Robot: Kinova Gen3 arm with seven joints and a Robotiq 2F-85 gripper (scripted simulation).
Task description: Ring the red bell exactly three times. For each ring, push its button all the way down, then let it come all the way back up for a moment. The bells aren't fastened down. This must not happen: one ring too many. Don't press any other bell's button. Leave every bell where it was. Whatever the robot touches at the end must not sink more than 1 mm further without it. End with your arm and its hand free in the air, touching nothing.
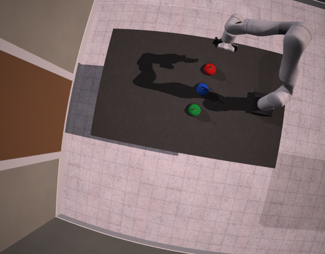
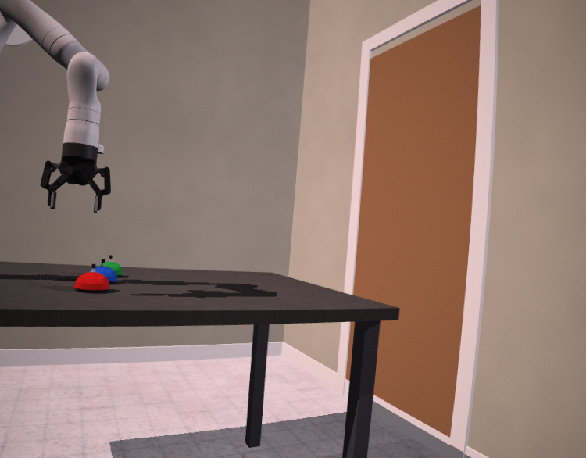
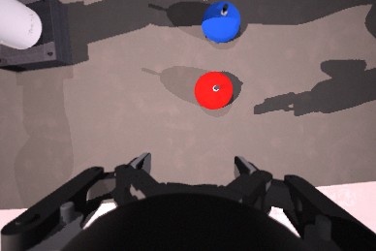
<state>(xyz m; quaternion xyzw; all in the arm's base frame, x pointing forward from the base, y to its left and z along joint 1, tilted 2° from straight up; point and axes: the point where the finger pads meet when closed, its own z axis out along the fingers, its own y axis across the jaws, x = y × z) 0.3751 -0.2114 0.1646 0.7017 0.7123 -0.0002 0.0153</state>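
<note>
Now: hand 160 mm above the red bell, 100 mm to the right of it and 40 mm short of it. From my hand the other things lie so: blue bell 250 mm to the left, 160 mm below, 50 mm ahead; green bell 400 mm to the left, 160 mm below, 60 mm ahead.
</note>
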